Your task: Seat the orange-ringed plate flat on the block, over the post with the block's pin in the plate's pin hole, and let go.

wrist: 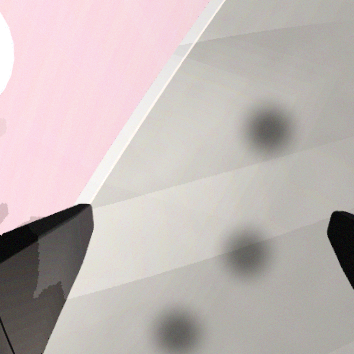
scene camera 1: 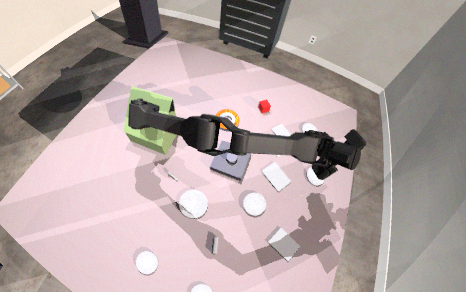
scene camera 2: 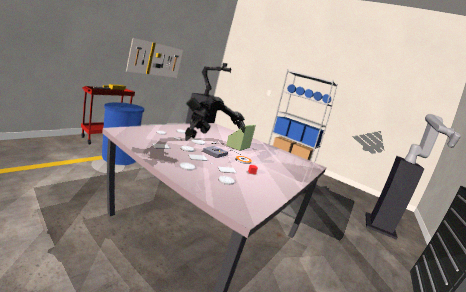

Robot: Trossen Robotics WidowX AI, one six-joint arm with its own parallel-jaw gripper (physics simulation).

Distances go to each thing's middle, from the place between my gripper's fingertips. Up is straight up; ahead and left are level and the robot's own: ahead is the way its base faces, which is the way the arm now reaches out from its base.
Labels:
I see the grey block (scene camera 1: 219,164) 390 mm behind my hand, 60 mm to the right of it and 170 mm below it.

